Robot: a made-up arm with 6 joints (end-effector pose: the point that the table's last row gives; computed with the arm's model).
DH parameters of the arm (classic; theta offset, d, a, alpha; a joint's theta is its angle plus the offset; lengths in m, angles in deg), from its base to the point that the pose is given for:
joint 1: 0 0.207 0 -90
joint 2: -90 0 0.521 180
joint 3: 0 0 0 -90
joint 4: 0 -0.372 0 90
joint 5: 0 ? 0 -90
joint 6: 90 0 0 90
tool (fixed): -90 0 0 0
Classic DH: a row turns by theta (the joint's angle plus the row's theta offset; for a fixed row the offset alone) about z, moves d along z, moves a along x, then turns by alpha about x.
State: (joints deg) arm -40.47 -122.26 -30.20 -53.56 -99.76 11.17
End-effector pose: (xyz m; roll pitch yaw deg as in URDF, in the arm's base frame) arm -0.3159 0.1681 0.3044 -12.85 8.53 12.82
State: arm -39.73 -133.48 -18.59 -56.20 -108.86 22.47
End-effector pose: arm -0.3820 0.2235 0.2314 -43.00 4.11 12.31
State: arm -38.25 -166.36 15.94 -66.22 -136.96 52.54
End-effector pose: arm -0.4246 0.2680 -0.1954 -126.26 -17.72 2.72
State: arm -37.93 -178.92 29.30 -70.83 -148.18 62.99
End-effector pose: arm -0.3383 0.2095 -0.3816 -153.23 -33.67 -1.18
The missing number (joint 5, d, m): 0.13
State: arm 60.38 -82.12 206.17 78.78 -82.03 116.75
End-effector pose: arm -0.1155 -0.2544 -0.0348 81.53 11.08 -37.79
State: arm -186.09 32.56 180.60 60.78 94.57 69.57
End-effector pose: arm 0.1015 0.0530 0.7468 54.17 27.07 -83.77
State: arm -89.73 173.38 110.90 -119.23 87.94 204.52
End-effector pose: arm 0.0641 -0.1310 -0.6929 -179.86 14.91 154.76
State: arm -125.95 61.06 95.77 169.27 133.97 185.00
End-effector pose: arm -0.3357 -0.6805 0.6908 129.60 77.59 15.49
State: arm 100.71 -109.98 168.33 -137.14 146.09 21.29
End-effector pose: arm 0.0036 -0.5320 -0.3519 -12.56 -49.65 -43.41
